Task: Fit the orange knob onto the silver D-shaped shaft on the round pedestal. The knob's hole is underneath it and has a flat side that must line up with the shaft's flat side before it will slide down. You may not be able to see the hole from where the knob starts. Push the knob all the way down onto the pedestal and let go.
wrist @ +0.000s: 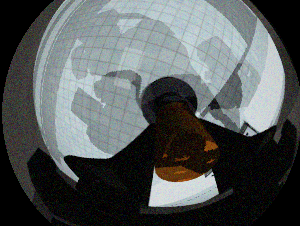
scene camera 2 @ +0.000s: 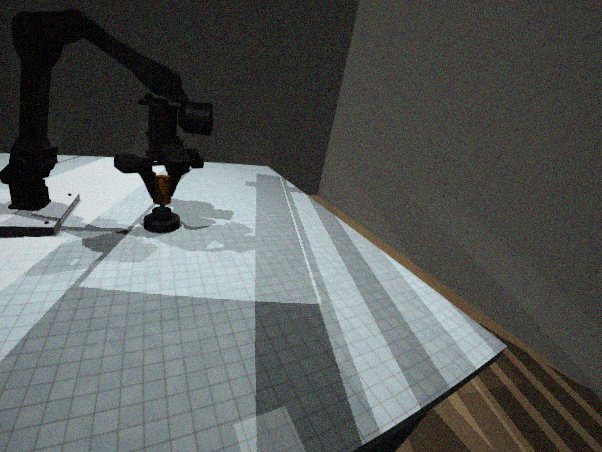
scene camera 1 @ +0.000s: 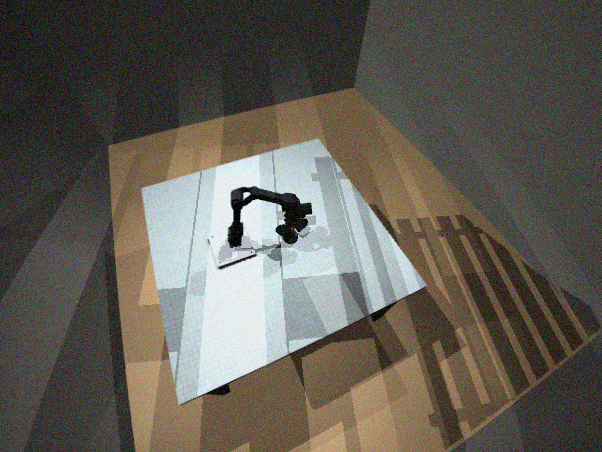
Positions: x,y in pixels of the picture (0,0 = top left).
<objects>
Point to a dark round pedestal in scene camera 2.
At 161,220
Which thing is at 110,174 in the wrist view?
My gripper.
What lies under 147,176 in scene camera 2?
My gripper.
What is my gripper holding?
An orange knob.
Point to a dark round pedestal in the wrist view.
166,89
</objects>
